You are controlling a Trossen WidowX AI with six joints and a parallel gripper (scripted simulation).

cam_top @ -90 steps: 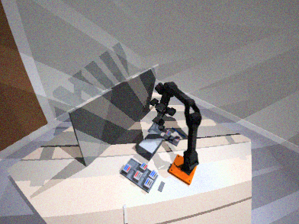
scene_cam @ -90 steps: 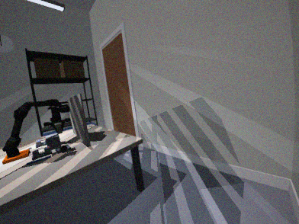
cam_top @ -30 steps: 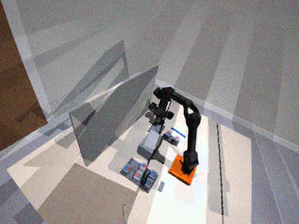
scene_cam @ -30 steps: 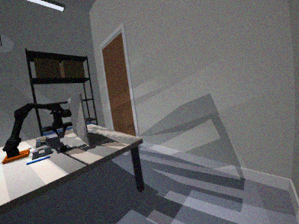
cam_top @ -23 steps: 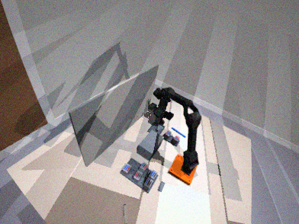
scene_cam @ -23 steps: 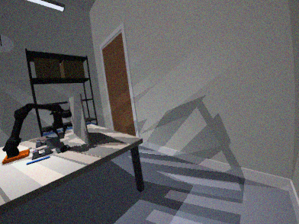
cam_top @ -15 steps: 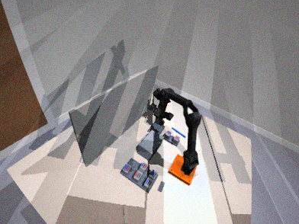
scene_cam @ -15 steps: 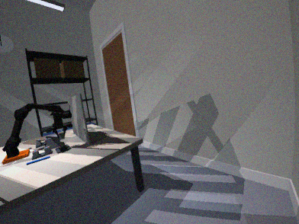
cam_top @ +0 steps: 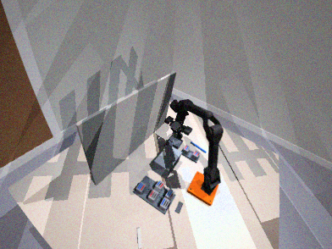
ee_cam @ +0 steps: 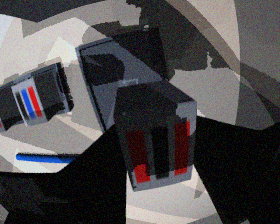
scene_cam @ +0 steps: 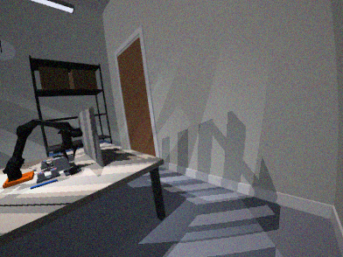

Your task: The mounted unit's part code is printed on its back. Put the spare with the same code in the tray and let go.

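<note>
Right now the grey tray is 90 mm below my gripper tip and 10 mm behind it. Also, from my gripper tip: grey upright panel 210 mm to the left, 160 mm ahead, 130 mm above; then grey mounted unit 200 mm to the left, 80 mm behind, 40 mm below; then blue marker pen 170 mm behind, 100 mm to the right, 90 mm below.
</note>
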